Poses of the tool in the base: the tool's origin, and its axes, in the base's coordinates. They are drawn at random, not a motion.
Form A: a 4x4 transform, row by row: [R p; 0 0 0 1], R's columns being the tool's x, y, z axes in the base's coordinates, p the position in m. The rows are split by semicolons.
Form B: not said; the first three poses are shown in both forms.
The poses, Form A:
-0.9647 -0.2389 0.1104 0.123; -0.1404 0.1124 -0.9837 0.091; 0.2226 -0.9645 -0.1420 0.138; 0 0 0 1
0.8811 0.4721 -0.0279 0.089; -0.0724 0.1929 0.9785 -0.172; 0.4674 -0.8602 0.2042 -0.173; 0 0 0 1
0.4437 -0.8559 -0.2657 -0.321; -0.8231 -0.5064 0.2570 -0.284; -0.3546 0.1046 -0.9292 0.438; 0 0 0 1
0.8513 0.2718 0.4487 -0.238; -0.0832 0.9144 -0.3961 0.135; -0.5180 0.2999 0.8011 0.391; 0 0 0 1
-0.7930 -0.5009 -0.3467 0.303; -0.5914 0.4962 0.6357 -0.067; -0.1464 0.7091 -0.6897 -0.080; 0 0 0 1
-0.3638 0.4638 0.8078 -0.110; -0.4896 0.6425 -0.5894 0.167; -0.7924 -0.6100 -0.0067 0.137; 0 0 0 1
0.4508 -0.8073 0.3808 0.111; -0.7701 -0.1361 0.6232 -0.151; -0.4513 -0.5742 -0.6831 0.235; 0 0 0 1
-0.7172 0.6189 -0.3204 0.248; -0.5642 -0.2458 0.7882 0.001; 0.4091 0.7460 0.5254 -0.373; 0 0 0 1
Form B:
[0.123 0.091 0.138 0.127 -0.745 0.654 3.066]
[0.089 -0.172 -0.173 -0.928 -0.250 -0.275 1.431]
[-0.321 -0.284 0.438 -0.849 0.495 0.183 3.052]
[-0.238 0.135 0.391 0.560 0.778 -0.286 0.671]
[0.303 -0.067 -0.080 0.317 -0.864 -0.390 3.025]
[-0.110 0.167 0.137 -0.011 0.859 -0.512 1.943]
[0.111 -0.151 0.235 -0.821 0.570 0.025 2.324]
[0.248 0.001 -0.373 -0.030 -0.525 -0.851 2.373]

